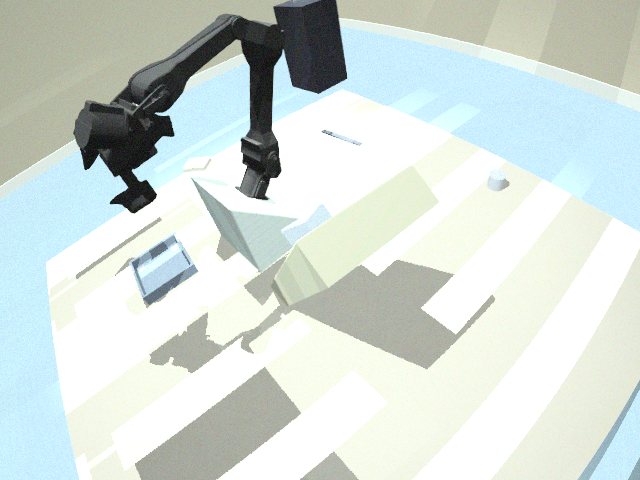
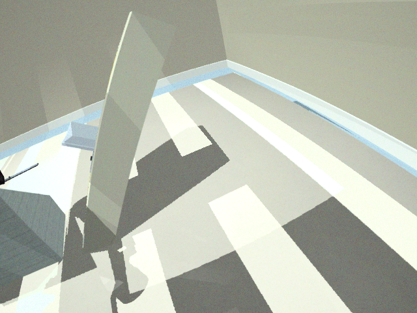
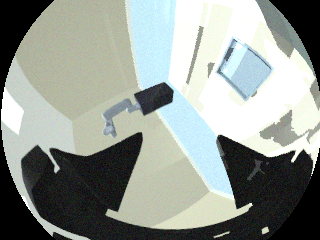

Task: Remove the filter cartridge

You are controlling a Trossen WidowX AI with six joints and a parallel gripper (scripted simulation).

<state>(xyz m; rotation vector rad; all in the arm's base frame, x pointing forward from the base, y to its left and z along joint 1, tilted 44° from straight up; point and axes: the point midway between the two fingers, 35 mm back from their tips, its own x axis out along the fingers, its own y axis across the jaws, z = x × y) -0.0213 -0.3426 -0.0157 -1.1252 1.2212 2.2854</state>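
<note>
Right now the round filter cartridge is 42 cm ahead of my gripper tip, 24 cm to the left of it and 6 cm below it. The rest, counted from my gripper tip: grey tray: 31 cm below, 5 cm behind; then small flat plate: 40 cm behind, 31 cm below, 30 cm to the left; then pale service panel: 37 cm ahead, 24 cm to the left, 13 cm below.
</note>
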